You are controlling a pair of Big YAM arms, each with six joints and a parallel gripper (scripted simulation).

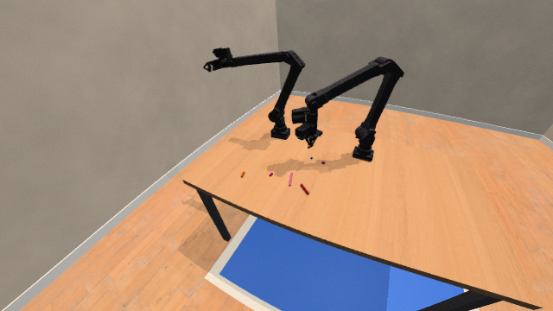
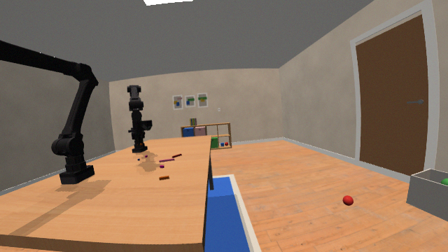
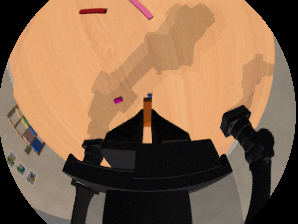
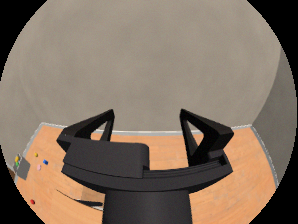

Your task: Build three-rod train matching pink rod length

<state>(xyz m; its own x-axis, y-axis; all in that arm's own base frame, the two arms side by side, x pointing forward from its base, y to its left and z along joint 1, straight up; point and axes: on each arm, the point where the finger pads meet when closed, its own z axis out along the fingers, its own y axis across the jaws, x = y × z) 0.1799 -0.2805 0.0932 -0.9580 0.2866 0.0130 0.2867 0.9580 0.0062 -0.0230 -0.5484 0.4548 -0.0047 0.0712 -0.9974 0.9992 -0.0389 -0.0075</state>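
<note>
My left hand is 10 cm above the tiny blue rod and 2 cm past it. Also, from my left hand: red rod (22 cm ahead, 10 cm below, 6 cm to the left); pink rod (18 cm ahead, 10 cm below, 3 cm to the right).
</note>
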